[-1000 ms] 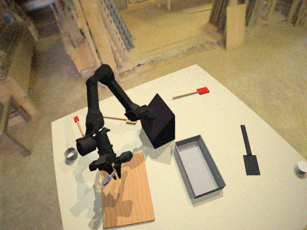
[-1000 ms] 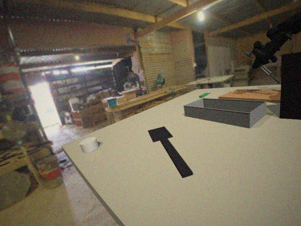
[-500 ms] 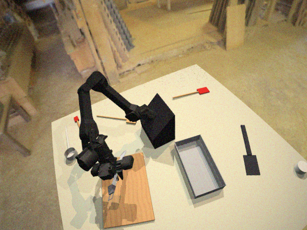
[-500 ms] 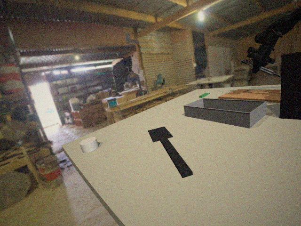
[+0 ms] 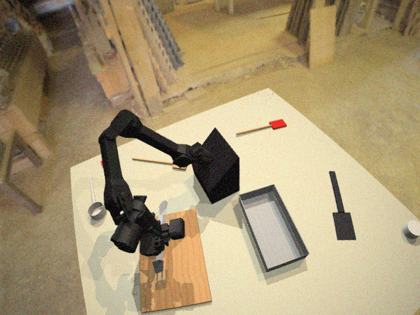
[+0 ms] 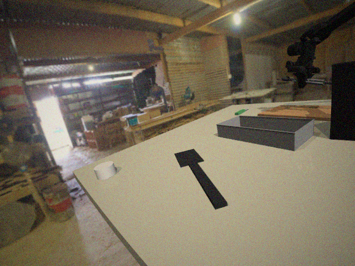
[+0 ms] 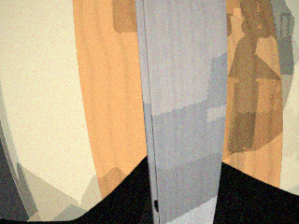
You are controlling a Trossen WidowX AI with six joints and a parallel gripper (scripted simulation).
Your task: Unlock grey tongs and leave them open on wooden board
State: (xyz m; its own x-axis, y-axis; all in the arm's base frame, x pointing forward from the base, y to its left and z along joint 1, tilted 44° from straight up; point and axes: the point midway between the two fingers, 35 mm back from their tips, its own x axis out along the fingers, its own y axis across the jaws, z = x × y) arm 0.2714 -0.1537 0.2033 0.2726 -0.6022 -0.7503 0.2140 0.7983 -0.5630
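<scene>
Now: the wooden board 12 cm below my gripper tip and 1 cm to the right of it. From my gripper tip the other things lie so: grey roasting tin 38 cm to the left, 10 cm below, 4 cm ahead; red spatula 64 cm to the left, 46 cm behind, 12 cm below; black spatula 68 cm to the left, 12 cm below, 9 cm ahead.
</scene>
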